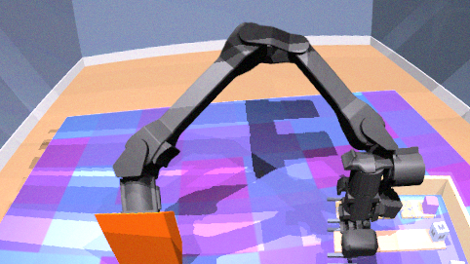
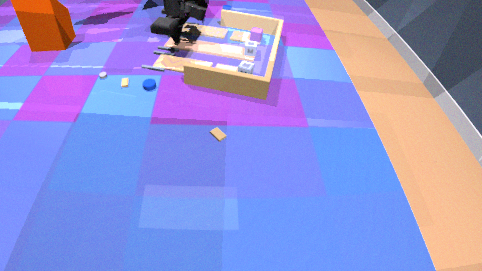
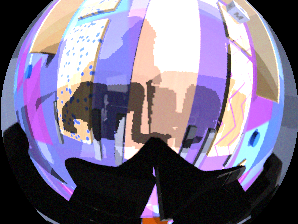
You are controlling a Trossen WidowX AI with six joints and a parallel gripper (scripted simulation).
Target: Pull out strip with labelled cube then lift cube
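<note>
The tan strip lies 9 cm ahead of my gripper tip and 4 cm to the right of it.
</note>
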